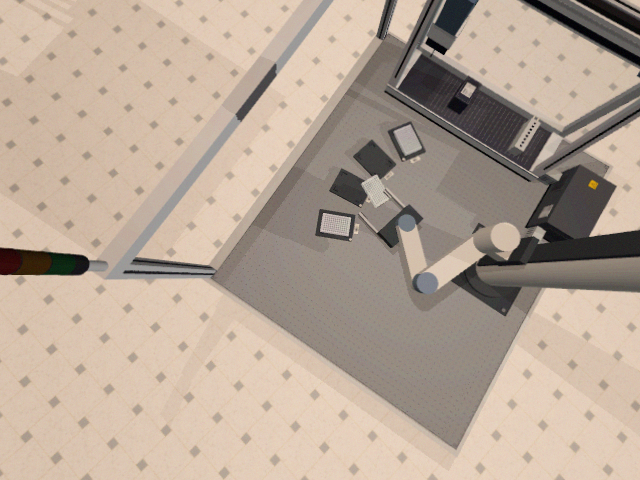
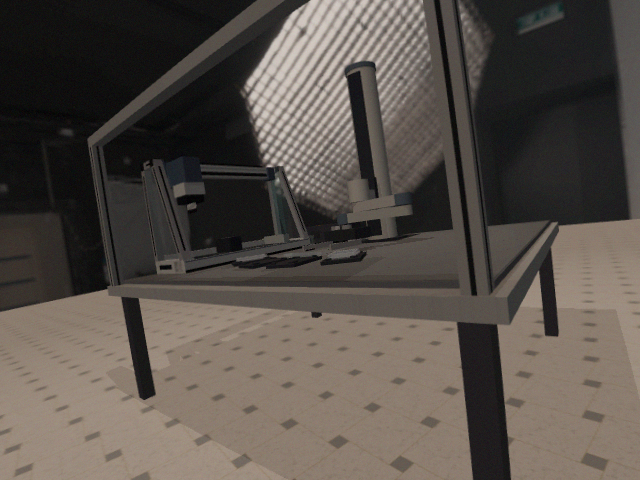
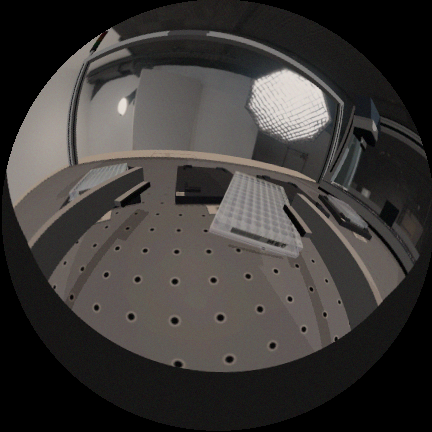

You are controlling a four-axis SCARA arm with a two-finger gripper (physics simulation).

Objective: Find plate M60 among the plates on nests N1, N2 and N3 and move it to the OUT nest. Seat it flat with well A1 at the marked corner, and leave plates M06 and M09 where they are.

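Frame: origin at the arm's base, x right, y down, z ahead, level; metres.
Seen in the pictures: gripper, fingertip midpoint: (image 1: 372, 200) (image 2: 315, 248) (image 3: 218, 185); arm's base, origin of the base link: (image 1: 489, 268).
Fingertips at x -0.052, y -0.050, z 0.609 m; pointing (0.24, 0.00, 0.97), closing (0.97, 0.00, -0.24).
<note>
Pixels of each thing's middle, then the offset from my fingertips to it. "spot": a spot on its surface instead. Level surfaces: height alone.
- Plate M60, body centre: (image 3: 258, 201) (image 2: 303, 254) (image 1: 375, 190) dx +0.056, dy +0.019, dz +0.010 m
- bare black nest, body centre: (image 3: 209, 178) (image 2: 294, 261) (image 1: 351, 187) dx +0.009, dy +0.028, dz +0.112 m
- bare nest, body centre: (image 3: 288, 191) (image 2: 264, 262) (image 1: 374, 160) dx +0.181, dy +0.028, dz +0.093 m
- black box, surface spot: (image 1: 573, 201) spot: dx +0.442, dy -0.077, dz -0.695 m
- perforated table, its level: dy +0.037 m
Plate M60 (image 1: 374, 191) (image 3: 256, 212), a pale well plate with a blurred label, lies skewed off the nests. It overlaps a corner of a bare black nest (image 1: 347, 186) (image 3: 200, 189). My gripper (image 1: 372, 201) (image 3: 218, 185) is open and empty. Its right fingertip is close against or over the plate's right edge; contact is unclear. The left fingertip is well apart from the plate. Another bare nest (image 1: 373, 158) lies behind. Two other plates sit on nests: one lower left (image 1: 336, 224) (image 3: 100, 179), one upper right (image 1: 406, 139) (image 3: 347, 212). Their labels and the nest tags are unreadable.
A framed machine with a dark ribbed deck (image 1: 439, 87) stands beyond the upper right nest. A black box (image 1: 573, 201) stands near the arm's column (image 1: 573, 273) (image 2: 377, 134). Frame posts (image 2: 462, 155) rise at the edge of the perforated table (image 1: 330, 289) (image 3: 195, 300).
</note>
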